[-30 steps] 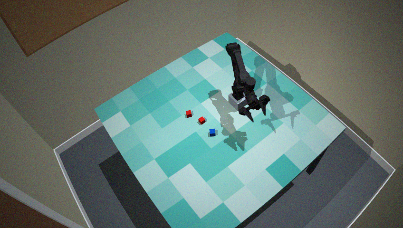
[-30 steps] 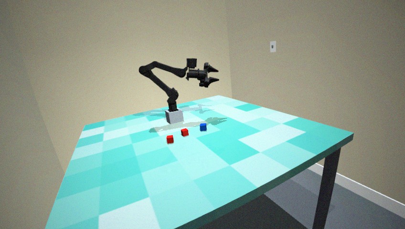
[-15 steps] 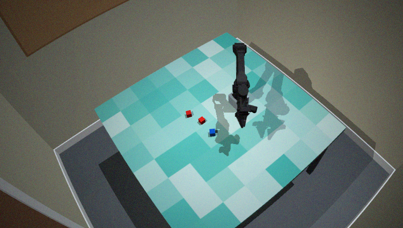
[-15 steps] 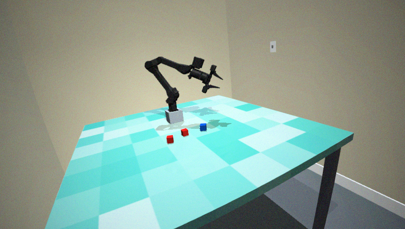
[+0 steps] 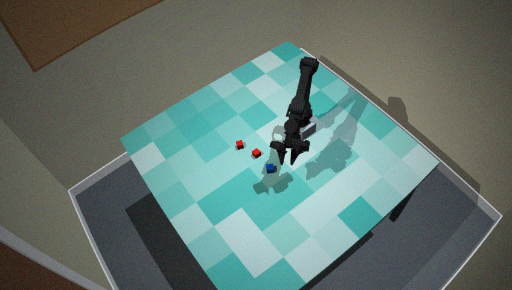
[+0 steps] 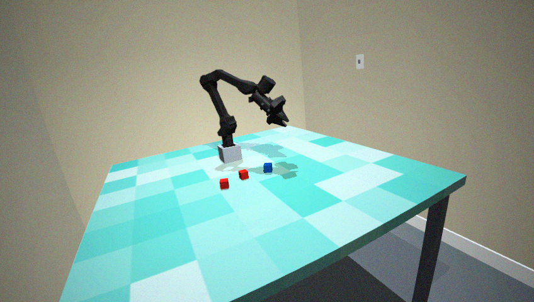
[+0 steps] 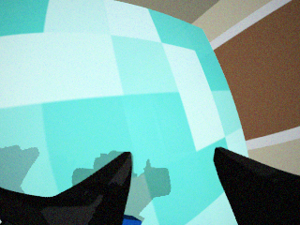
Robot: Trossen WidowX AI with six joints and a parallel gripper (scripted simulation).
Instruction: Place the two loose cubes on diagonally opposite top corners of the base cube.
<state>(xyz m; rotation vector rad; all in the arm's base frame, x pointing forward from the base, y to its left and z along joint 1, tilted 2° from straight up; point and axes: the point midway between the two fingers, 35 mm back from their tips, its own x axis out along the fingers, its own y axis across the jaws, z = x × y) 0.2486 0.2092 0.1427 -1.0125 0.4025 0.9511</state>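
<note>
My gripper tip is now 2 cm short of the blue cube, 12 cm to the left of it and 18 cm above it.
</note>
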